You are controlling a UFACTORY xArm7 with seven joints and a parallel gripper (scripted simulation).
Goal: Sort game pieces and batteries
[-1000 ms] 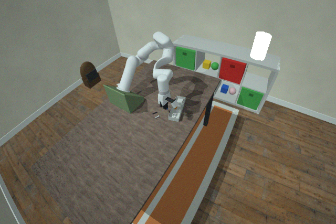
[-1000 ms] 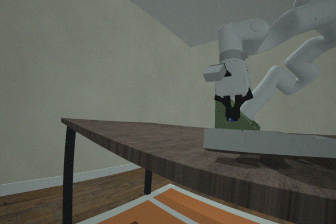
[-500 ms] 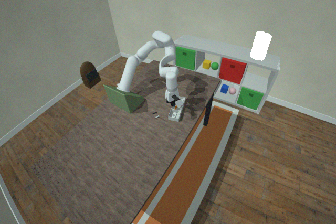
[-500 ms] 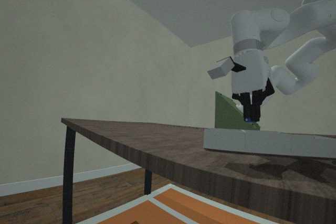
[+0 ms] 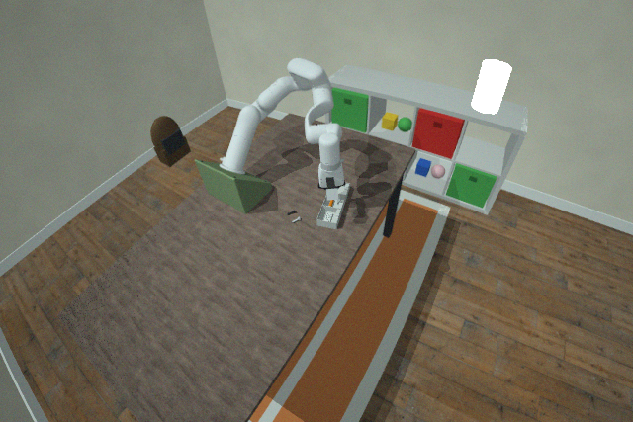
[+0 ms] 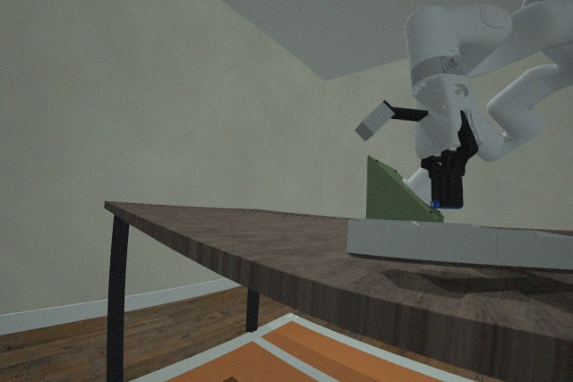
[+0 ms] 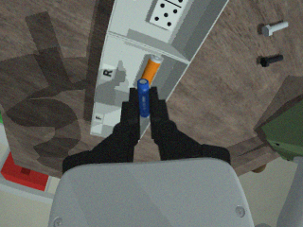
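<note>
Now: hand 20 mm above the blue battery. Also, from my hand: white bin 10 mm ahead, 60 mm below; orange battery 10 mm behind, 70 mm below; white domino 30 mm ahead, 80 mm to the right, 70 mm below.
</note>
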